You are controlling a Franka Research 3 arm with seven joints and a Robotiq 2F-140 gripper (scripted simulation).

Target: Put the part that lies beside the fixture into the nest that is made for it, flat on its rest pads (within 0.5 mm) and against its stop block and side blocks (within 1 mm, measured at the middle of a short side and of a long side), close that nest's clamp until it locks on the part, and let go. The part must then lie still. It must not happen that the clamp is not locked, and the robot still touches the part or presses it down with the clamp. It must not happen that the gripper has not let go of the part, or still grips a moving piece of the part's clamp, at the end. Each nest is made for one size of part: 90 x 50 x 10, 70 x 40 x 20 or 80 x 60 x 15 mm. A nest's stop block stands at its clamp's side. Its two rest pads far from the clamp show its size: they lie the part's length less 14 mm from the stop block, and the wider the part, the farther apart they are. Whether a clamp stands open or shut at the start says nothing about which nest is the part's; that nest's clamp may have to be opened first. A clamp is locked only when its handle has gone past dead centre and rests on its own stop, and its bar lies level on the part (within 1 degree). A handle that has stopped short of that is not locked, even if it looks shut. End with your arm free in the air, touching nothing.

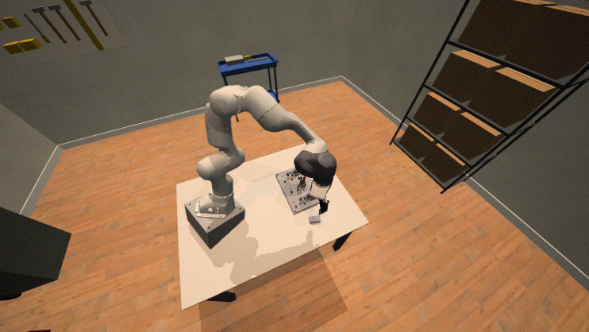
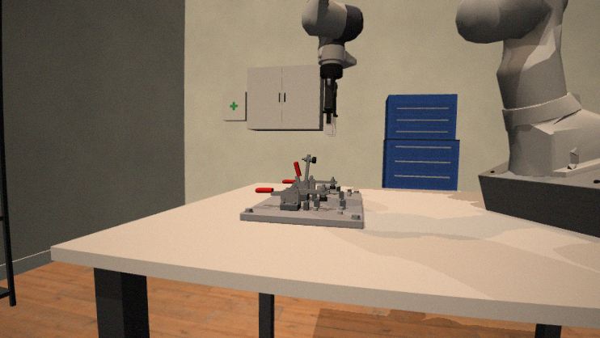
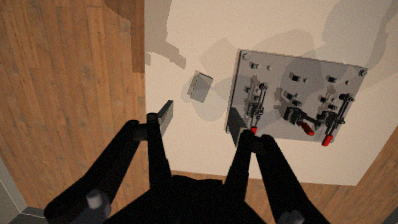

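My hand is 200 mm above the grey block part. The rest, counted from my hand: grey fixture plate (260 mm to the left, 210 mm below, 40 mm behind).
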